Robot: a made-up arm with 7 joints. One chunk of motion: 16 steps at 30 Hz.
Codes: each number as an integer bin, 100 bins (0 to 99) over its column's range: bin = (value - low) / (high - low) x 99, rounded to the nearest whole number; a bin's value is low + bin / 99 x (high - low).
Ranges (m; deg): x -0.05..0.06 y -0.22..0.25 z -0.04..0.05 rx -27..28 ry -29..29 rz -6..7
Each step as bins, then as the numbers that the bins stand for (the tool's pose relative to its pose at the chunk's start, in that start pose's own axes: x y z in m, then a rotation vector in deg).
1 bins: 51 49 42 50 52 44
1 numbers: 0.0067 0.0126 -0.0018 0.78 1.46 -0.22
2 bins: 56 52 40 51 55 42
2 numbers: 0.0122 0.0269 -0.0036 1.33 3.22 -0.48
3 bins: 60 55 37 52 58 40
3 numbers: 0.0167 0.0411 -0.0064 1.89 4.98 -0.75
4 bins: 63 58 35 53 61 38
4 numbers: 0.0200 0.0554 -0.0082 2.44 6.74 -1.01
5 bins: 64 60 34 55 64 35
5 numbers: 0.0211 0.0648 -0.0091 3.56 8.49 -1.40
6 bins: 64 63 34 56 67 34
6 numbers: 0.0211 0.0791 -0.0091 4.11 10.25 -1.54
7 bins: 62 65 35 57 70 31
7 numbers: 0.0189 0.0886 -0.0082 4.67 12.01 -1.93
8 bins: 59 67 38 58 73 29
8 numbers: 0.0156 0.0981 -0.0055 5.22 13.77 -2.19
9 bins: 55 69 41 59 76 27
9 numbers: 0.0111 0.1076 -0.0027 5.78 15.53 -2.45
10 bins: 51 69 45 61 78 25
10 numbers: 0.0067 0.1076 0.0009 6.89 16.70 -2.72
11 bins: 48 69 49 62 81 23
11 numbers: 0.0033 0.1076 0.0045 7.44 18.45 -2.98
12 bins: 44 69 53 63 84 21
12 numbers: -0.0011 0.1076 0.0082 8.00 20.21 -3.24
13 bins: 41 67 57 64 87 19
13 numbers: -0.0044 0.0981 0.0118 8.56 21.97 -3.51
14 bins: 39 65 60 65 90 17
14 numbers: -0.0067 0.0886 0.0145 9.11 23.73 -3.77
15 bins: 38 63 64 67 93 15
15 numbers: -0.0078 0.0791 0.0182 10.22 25.48 -4.03
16 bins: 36 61 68 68 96 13
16 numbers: -0.0100 0.0696 0.0218 10.78 27.24 -4.29
